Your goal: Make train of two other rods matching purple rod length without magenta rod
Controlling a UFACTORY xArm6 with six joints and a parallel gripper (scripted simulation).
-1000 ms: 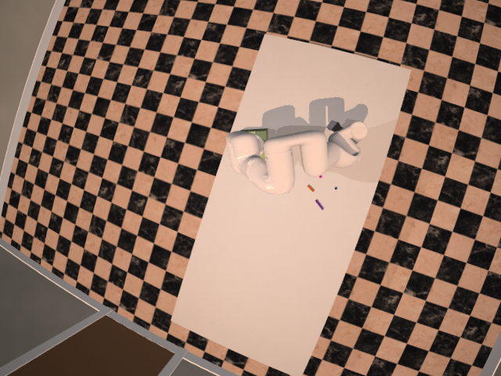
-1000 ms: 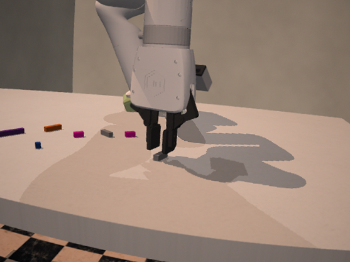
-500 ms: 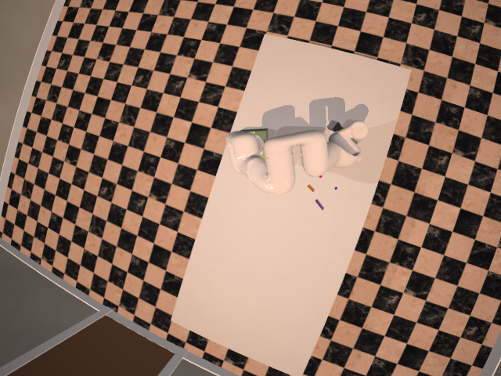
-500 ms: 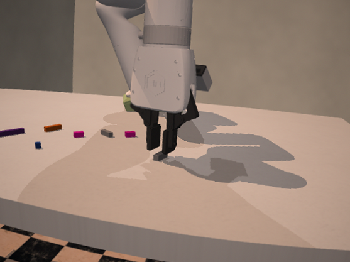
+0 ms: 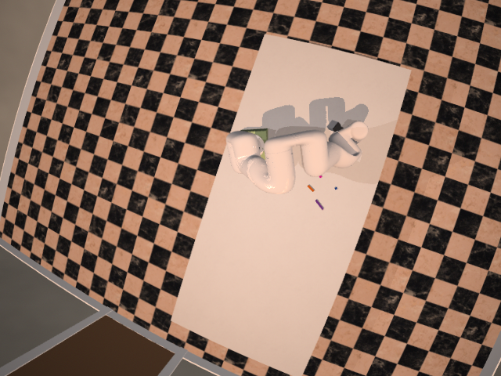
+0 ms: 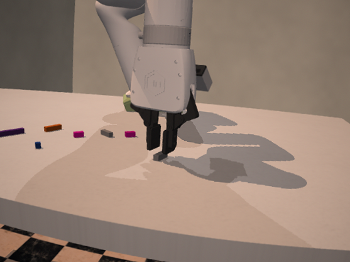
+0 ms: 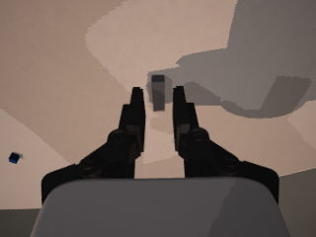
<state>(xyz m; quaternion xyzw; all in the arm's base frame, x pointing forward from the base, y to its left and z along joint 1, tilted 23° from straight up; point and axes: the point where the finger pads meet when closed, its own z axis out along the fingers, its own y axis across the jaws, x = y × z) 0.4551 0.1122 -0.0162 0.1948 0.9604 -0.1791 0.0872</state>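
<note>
Right now my hand is 230 mm to the left of the small blue rod, 30 mm above it and 10 mm short of it. The rest, counted from my hand: purple rod (330 mm to the right, 50 mm behind, 30 mm below); then orange rod (250 mm to the right, 120 mm behind, 30 mm below).
</note>
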